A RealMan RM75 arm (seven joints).
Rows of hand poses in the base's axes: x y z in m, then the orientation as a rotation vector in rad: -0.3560, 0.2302, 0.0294, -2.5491, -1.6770, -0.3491; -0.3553, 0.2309, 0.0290, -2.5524, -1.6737, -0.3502; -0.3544, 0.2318, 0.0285, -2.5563, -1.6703, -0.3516; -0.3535, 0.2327, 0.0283, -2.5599, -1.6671, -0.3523; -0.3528, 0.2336, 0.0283, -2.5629, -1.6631, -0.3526; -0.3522, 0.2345, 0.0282, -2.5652, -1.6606, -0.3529; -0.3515, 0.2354, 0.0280, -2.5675, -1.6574, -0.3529; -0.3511, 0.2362, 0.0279, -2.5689, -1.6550, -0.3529; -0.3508, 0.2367, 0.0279, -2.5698, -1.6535, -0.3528; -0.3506, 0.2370, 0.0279, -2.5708, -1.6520, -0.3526; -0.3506, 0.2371, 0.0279, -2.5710, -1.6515, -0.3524; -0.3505, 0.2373, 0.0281, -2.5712, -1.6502, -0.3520; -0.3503, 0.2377, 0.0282, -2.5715, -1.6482, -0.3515; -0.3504, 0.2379, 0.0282, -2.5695, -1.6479, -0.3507; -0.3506, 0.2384, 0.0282, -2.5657, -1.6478, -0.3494; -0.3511, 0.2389, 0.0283, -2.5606, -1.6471, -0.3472; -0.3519, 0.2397, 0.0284, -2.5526, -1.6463, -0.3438; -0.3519, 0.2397, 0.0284, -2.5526, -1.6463, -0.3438; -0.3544, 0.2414, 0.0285, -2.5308, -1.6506, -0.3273; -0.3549, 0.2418, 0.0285, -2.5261, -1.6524, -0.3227; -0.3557, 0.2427, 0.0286, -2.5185, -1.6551, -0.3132; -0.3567, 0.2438, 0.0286, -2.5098, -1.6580, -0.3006
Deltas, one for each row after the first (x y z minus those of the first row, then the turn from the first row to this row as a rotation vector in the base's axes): 0.0007, 0.0007, -0.0004, -0.0003, -0.0008, -0.0031; 0.0016, 0.0016, -0.0009, -0.0009, -0.0021, -0.0065; 0.0025, 0.0025, -0.0011, -0.0016, -0.0028, -0.0097; 0.0032, 0.0034, -0.0011, -0.0016, -0.0029, -0.0129; 0.0038, 0.0043, -0.0012, -0.0018, -0.0031, -0.0152; 0.0045, 0.0052, -0.0014, -0.0018, -0.0030, -0.0177; 0.0049, 0.0060, -0.0015, -0.0015, -0.0027, -0.0195; 0.0052, 0.0065, -0.0015, -0.0014, -0.0026, -0.0206; 0.0054, 0.0068, -0.0015, -0.0014, -0.0023, -0.0218; 0.0054, 0.0069, -0.0015, -0.0013, -0.0021, -0.0221; 0.0055, 0.0071, -0.0013, -0.0009, -0.0016, -0.0228; 0.0057, 0.0075, -0.0012, -0.0003, -0.0008, -0.0239; 0.0056, 0.0077, -0.0012, 0.0011, 0.0005, -0.0231; 0.0054, 0.0082, -0.0012, 0.0035, 0.0028, -0.0215; 0.0049, 0.0087, -0.0011, 0.0068, 0.0062, -0.0195; 0.0041, 0.0095, -0.0010, 0.0119, 0.0115, -0.0162; 0.0041, 0.0095, -0.0010, 0.0119, 0.0115, -0.0162; 0.0016, 0.0112, -0.0009, 0.0205, 0.0282, -0.0038; 0.0011, 0.0116, -0.0009, 0.0216, 0.0322, -0.0006; 0.0003, 0.0125, -0.0008, 0.0229, 0.0399, 0.0044; -0.0007, 0.0136, -0.0008, 0.0239, 0.0498, 0.0102
